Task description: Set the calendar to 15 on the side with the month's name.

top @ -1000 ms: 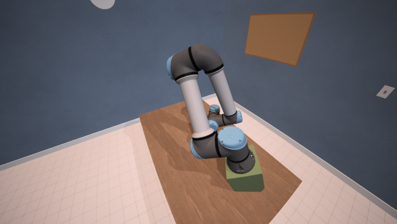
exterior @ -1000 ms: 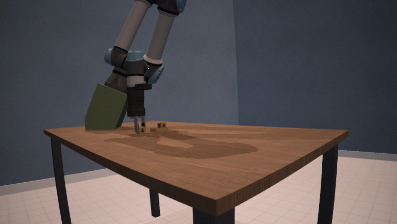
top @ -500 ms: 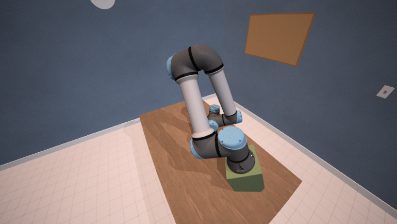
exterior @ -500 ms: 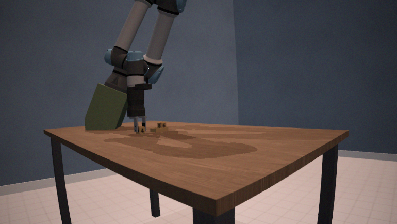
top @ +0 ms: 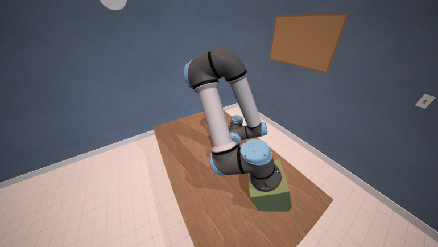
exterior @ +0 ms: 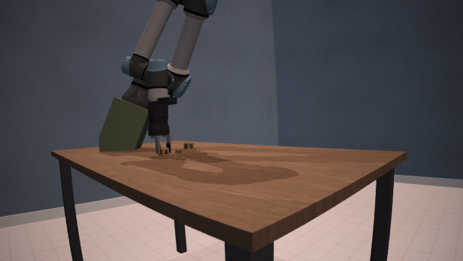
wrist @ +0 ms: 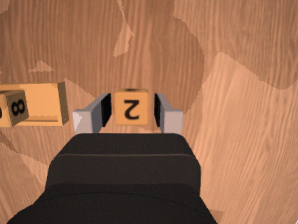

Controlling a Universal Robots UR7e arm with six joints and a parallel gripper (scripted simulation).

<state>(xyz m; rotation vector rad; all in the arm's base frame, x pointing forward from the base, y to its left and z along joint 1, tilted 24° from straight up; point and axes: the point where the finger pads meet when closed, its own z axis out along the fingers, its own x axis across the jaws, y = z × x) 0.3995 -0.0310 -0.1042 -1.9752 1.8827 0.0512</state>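
Now: hand 1 cm above the wooden cube. From my hand the other things lie so: wooden tray (11 cm to the left, 2 cm below, 1 cm behind).
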